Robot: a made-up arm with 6 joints.
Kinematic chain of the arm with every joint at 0, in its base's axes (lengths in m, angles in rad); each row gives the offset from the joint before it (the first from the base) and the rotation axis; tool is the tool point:
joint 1: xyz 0 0 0.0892 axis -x
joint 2: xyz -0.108 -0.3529 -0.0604 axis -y
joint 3: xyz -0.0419 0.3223 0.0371 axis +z
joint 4: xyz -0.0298 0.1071 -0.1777 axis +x
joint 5: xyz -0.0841 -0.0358 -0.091 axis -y
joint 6: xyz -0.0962 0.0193 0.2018 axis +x
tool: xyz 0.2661 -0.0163 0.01
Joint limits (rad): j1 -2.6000..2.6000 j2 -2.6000..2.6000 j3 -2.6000..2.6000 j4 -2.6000..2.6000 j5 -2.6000..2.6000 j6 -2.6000..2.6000
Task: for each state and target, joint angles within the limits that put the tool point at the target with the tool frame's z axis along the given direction. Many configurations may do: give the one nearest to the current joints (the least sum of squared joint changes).
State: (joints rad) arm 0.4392 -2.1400 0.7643 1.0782 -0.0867 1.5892
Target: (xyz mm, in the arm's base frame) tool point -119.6 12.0 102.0 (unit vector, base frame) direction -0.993 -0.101 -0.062
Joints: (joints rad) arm 0.4216 -1.8419 0.9432 0.4271 0.2183 2.3849
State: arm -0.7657 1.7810 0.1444 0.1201 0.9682 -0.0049
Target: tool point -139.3 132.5 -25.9 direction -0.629 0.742 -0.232
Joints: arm -0.1259 1.7181 -0.3390 -0.2854 0.5073 -0.3884
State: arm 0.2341 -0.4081 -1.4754 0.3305 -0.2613 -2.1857
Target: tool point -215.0 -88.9 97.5 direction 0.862 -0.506 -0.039
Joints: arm 0.6920 -0.9998 -1.9978 1.1091 0.0311 -2.1162
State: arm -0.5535 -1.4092 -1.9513 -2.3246 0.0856 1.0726
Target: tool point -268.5 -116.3 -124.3 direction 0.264 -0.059 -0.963
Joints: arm -0.6262 -1.8029 -2.3099 -1.9418 -0.0065 0.8136
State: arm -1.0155 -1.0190 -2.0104 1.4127 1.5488 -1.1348
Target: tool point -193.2 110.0 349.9 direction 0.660 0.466 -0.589
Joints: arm -1.2455 -1.7161 -1.5345 1.0054 1.4916 -2.0147
